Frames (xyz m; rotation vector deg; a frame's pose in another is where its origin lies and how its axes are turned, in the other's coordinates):
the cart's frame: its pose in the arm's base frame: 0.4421 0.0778 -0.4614 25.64 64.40 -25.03
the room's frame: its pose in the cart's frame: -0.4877 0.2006 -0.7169 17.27 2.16 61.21
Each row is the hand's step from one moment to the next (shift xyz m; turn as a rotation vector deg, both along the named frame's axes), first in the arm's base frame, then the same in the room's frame.
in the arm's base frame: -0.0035 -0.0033 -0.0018 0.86 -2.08 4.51
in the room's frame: -0.0040 -0.0032 -0.0002 -1.99 3.68 2.81
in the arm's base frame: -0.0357 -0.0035 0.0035 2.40 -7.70 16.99
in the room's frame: -0.0295 -0.0023 -0.0206 -8.02 13.82 9.92
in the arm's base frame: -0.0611 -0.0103 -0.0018 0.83 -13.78 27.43
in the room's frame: -0.0507 -0.0125 -0.0334 -16.00 21.50 14.98
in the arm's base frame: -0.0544 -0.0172 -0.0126 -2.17 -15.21 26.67
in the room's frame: -0.0467 -0.0241 -0.0256 -18.85 19.96 13.91
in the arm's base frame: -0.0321 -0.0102 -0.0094 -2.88 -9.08 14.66
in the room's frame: -0.0270 -0.0161 -0.0154 -12.04 10.53 7.05
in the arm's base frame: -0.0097 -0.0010 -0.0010 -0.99 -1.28 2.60
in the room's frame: -0.0075 -0.0025 -0.0059 -2.29 1.91 0.69
